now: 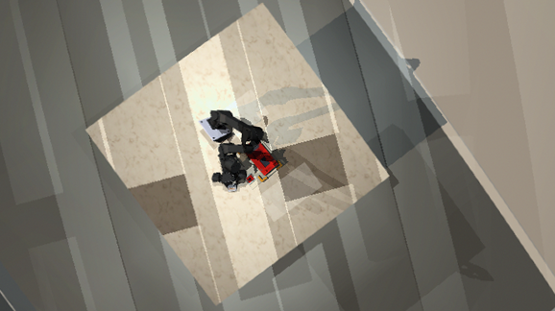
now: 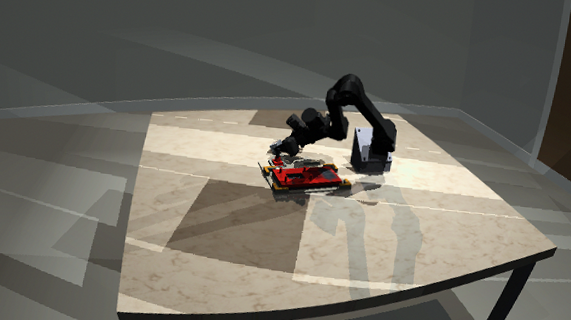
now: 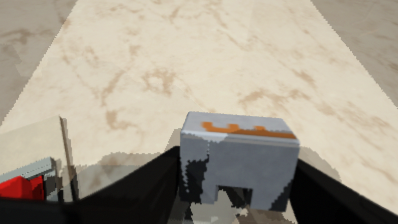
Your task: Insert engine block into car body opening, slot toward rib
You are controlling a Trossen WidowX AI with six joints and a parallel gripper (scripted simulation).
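Right now the grey-white engine block is right at my gripper tip.
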